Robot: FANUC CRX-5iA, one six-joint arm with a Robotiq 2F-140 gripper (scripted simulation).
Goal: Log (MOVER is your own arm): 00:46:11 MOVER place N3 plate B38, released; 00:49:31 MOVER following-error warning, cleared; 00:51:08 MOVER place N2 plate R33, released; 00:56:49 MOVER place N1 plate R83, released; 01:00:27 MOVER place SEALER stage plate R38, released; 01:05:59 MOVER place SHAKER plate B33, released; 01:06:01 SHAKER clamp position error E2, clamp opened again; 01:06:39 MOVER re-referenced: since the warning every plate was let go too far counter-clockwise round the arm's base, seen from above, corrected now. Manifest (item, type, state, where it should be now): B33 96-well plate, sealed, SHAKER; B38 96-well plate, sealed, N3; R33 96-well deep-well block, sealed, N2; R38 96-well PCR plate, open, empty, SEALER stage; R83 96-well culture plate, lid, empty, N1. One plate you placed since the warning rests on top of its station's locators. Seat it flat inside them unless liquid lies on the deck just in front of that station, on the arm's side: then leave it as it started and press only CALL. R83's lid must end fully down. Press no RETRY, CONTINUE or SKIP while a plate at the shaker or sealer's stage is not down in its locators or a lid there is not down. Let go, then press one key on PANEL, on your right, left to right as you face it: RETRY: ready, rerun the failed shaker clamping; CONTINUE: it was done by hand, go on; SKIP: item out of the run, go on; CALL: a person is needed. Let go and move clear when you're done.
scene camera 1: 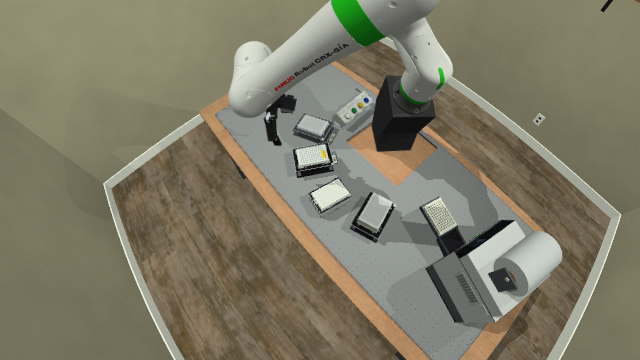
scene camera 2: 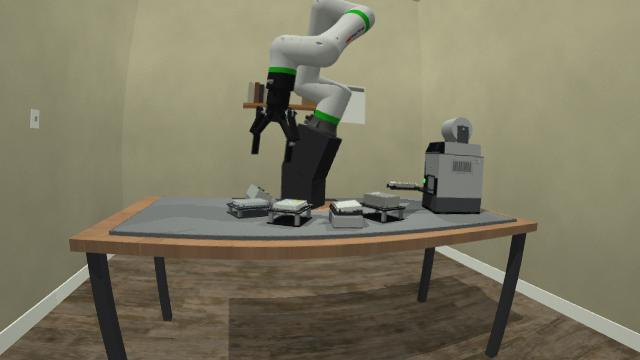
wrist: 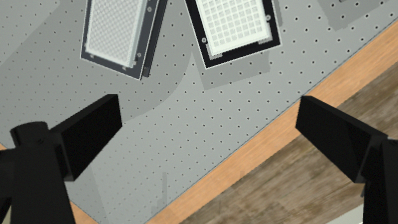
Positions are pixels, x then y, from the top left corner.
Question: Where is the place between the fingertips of my gripper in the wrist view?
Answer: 209, 111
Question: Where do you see a key panel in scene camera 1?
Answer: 339, 118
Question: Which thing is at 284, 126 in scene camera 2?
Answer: My gripper.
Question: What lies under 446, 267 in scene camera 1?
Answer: A sealer.
